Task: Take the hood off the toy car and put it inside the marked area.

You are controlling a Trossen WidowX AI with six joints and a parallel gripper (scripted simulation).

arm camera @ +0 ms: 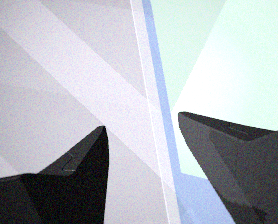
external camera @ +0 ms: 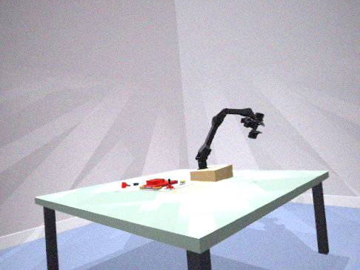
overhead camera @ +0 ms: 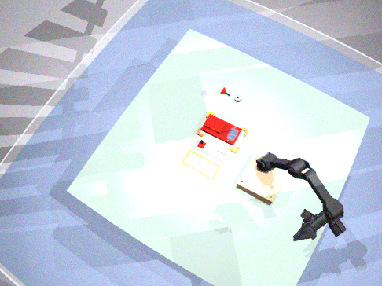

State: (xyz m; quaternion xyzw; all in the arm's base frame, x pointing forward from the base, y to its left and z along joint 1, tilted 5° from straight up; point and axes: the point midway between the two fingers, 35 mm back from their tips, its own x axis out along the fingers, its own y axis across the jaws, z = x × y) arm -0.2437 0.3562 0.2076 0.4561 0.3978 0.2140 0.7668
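The red hood lies 530 mm to the right of my gripper tip, 530 mm ahead of it and 260 mm below it. Round my gripper tip: grey wheel: 750 mm to the right, 470 mm ahead, 290 mm below; pale disc: 720 mm to the right, 670 mm ahead, 300 mm below.
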